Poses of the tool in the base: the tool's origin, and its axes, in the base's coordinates. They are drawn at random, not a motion.
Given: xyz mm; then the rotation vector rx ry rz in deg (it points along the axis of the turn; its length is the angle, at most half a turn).
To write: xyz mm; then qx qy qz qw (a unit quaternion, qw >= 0). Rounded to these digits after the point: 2 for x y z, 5 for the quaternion.
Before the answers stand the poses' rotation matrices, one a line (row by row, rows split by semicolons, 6 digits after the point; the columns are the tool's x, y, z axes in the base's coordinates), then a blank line. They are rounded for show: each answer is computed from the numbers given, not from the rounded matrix.
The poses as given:
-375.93 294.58 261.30 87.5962 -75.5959 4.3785
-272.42 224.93 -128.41 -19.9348 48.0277 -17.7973
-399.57 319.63 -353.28 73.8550 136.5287 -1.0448
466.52 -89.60 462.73 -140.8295 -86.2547 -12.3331
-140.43 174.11 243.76 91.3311 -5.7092 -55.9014
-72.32 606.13 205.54 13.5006 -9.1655 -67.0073
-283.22 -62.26 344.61 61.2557 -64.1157 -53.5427
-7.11 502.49 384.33 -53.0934 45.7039 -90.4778
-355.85 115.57 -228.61 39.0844 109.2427 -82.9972
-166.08 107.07 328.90 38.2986 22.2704 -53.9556
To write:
0.386256 -0.742842 -0.546802; -0.674745 0.176639 -0.716602; 0.628908 0.645744 -0.433000
0.630148 0.130148 0.765490; -0.400107 0.899319 0.176464; -0.665453 -0.417476 0.618777
-0.476072 0.801252 0.362423; 0.795612 0.568003 -0.210652; -0.374643 0.188062 -0.907896
0.455036 0.890460 -0.004813; 0.853431 -0.434558 0.287777; 0.254162 -0.135056 -0.957685
0.644052 0.439125 -0.626391; -0.556685 -0.292585 -0.777494; -0.524689 0.849449 0.056014
0.383496 0.890184 -0.245976; -0.923540 0.370252 -0.099935; 0.002112 0.265493 0.964110
0.196951 0.050427 -0.979116; -0.954439 0.238218 -0.179719; 0.224180 0.969902 0.095047
-0.109249 0.457941 0.882244; -0.981865 -0.188063 -0.023968; 0.154941 -0.868863 0.470182
-0.660243 0.729551 0.178422; 0.023666 0.257654 -0.965947; -0.750679 -0.633537 -0.187379
0.542168 0.839989 0.021732; -0.610769 0.411718 -0.676350; -0.577074 0.353422 0.736260

-375.93 294.58 261.30 0.64082 -0.55303 0.03203 0.53148
-272.42 224.93 -128.41 -0.16737 0.40323 -0.14942 0.88716
-399.57 319.63 -353.28 0.46471 0.85907 -0.00657 0.21450
466.52 -89.60 462.73 -0.84369 -0.51674 -0.07389 0.12529
-140.43 174.11 243.76 0.68568 -0.04286 -0.41969 0.59319
-72.32 606.13 205.54 0.11083 -0.07524 -0.55008 0.82430
-283.22 -62.26 344.61 0.46467 -0.48637 -0.40616 0.61851
-7.11 502.49 384.33 -0.39007 0.33578 -0.66474 0.54150
-355.85 115.57 -228.61 0.25956 0.72548 -0.55118 0.32017
-166.08 107.07 328.90 0.31392 0.18254 -0.44226 0.82008

